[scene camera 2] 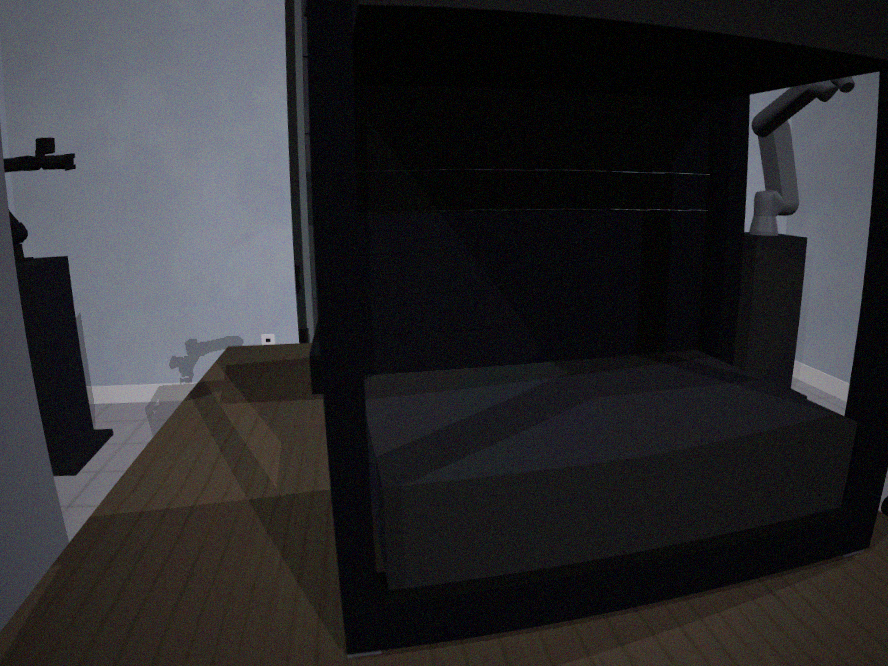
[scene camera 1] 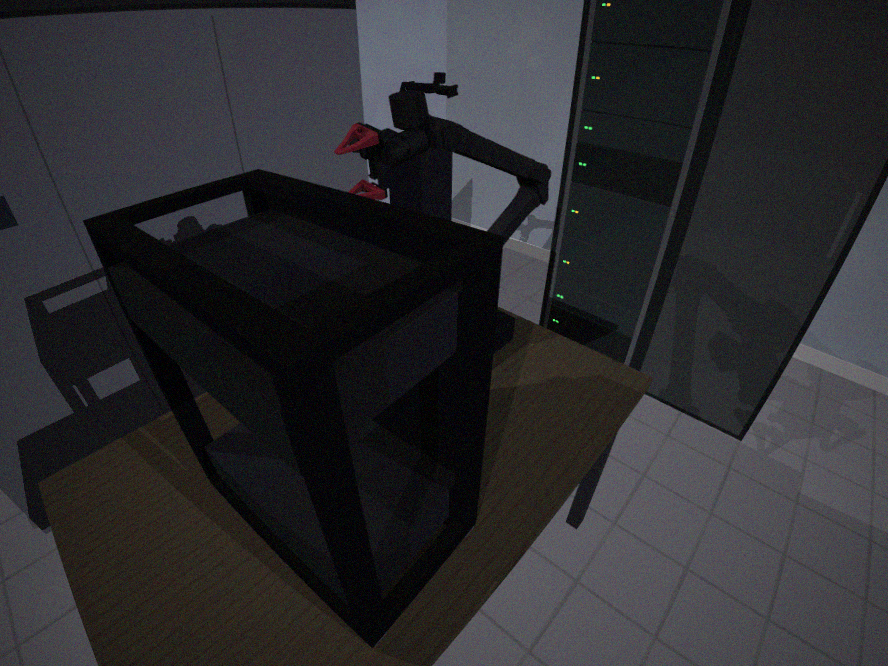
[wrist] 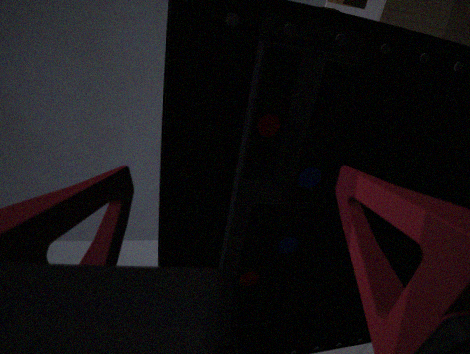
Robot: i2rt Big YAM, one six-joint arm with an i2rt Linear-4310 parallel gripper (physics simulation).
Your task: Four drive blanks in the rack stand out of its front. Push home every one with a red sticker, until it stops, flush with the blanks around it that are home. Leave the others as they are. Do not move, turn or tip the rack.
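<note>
The black rack (scene camera 1: 474, 401) (scene camera 2: 337, 286) (wrist: 197, 100) stands upright on the table. Its front faces the wrist camera and is very dark. In the wrist view a red sticker (wrist: 269, 125) is highest, a blue sticker (wrist: 310, 177) is below and right of it, another blue sticker (wrist: 288, 244) is lower, and a second red sticker (wrist: 248, 278) is lowest. The blanks' edges and how far each stands out cannot be made out. My gripper (scene camera 1: 342, 172) (wrist: 234, 177) is open and empty in front of the rack, its red fingers wide apart on both sides of the rack's left frame.
The wooden table (scene camera 1: 566, 401) (scene camera 2: 286, 573) carries the rack. A tall server cabinet (scene camera 1: 774, 215) stands behind the table at the right in the first scene view. In the second scene view another arm (scene camera 2: 778, 157) stands on a dark pedestal (scene camera 2: 771, 308) beyond the rack.
</note>
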